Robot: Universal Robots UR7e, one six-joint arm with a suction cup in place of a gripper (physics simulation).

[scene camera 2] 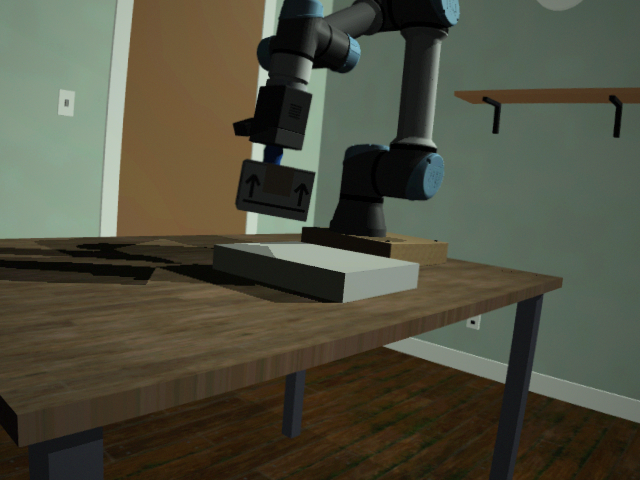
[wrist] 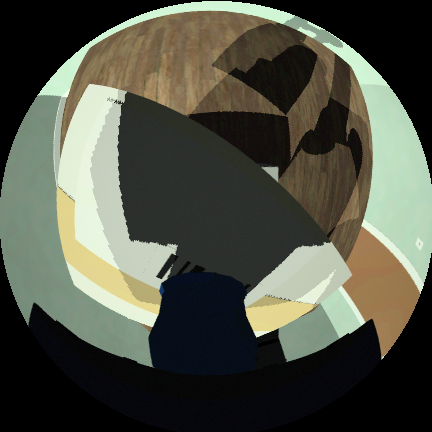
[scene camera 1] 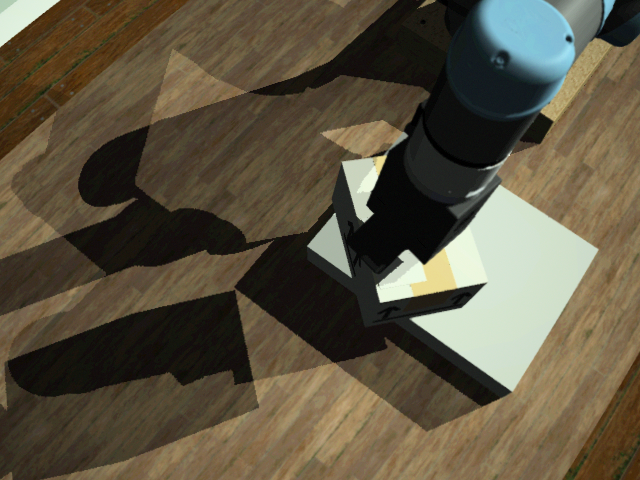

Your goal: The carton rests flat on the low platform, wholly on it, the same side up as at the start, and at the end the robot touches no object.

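Places are measured from the arm's base along level axes (x ahead, y right, z down), in millimetres.
Pixels of known places: hand at its tool point: (wrist: 201,272); arm's base at its link origin: (scene camera 2: 357,232).
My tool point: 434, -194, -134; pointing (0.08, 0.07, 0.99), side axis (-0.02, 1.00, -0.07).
Ahead of a thing's pixels: the offset from my tool point to its top centre, as dx, dy, dz. Level surfaces: height alone.
The carton @(-13, +7, -18) (scene camera 1: 467,263) (scene camera 2: 276,191) (wrist: 185,200) is a grey-white box with tan tape and black up-arrows on one side. It hangs in the air from my suction cup (scene camera 2: 272,155) (wrist: 204,305), which is on its top face, so the gripper is shut on it. In the scene camera 2 view its arrows point up, it is slightly tilted, and a gap separates it from the low platform below. The low white platform @(-104, -27, +149) (scene camera 1: 537,289) (scene camera 2: 382,284) lies on the table. In the scene camera 1 view the carton overlaps the platform's left part and near-left edge. The arm hides the cup there.
The arm's wooden base block (scene camera 1: 577,85) (scene camera 2: 418,252) stands behind the platform on the wooden table @(dz +196) (scene camera 1: 361,428) (scene camera 2: 155,320). A wall shelf (scene camera 2: 558,96) is at the right. Dark shadows of the arm and carton fall across the table to the left.
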